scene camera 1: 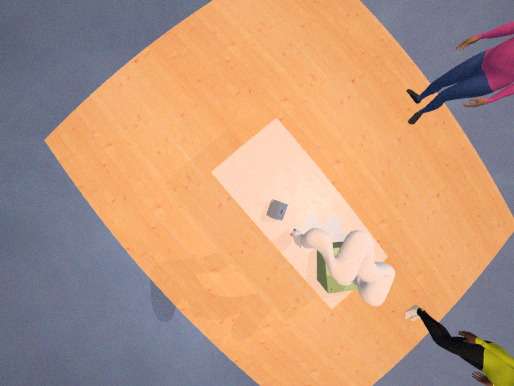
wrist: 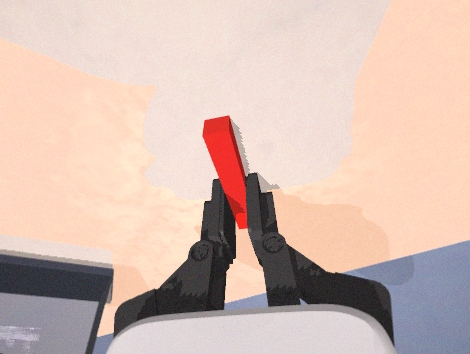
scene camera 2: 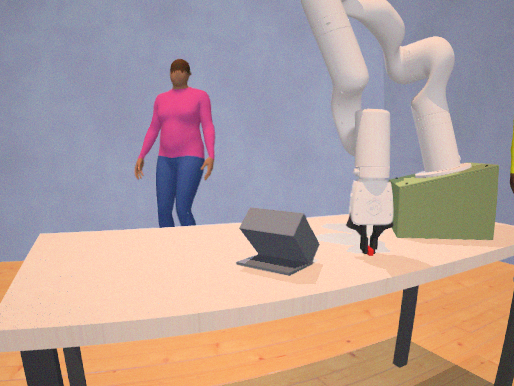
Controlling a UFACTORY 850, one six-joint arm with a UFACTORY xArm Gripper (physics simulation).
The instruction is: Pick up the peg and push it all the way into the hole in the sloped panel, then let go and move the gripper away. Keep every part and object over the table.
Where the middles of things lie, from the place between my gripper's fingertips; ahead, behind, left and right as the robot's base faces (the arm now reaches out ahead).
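The dark foot plate [scene camera 2: 287,267] is 24 cm ahead of my hand and 3 cm to the left of it. And then there is the red peg [wrist: 218,134]: my hand is 1 cm to the left of it and 1 cm below it.
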